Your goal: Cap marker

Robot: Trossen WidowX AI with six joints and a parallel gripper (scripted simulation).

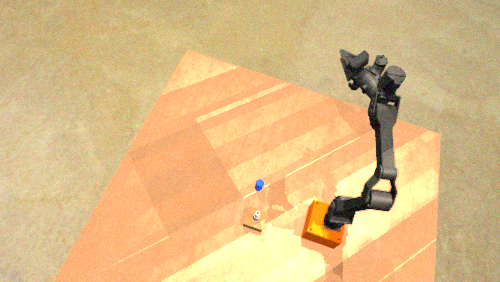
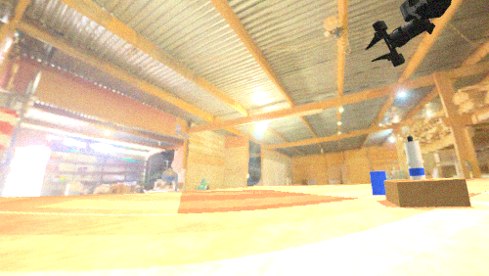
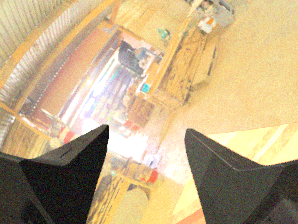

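My gripper tip is 140 mm short of the blue cap, 280 mm to the right of it and 500 mm above it. The rest, counted from my gripper tip: brown holder block 120 mm ahead, 420 mm to the left, 510 mm below.
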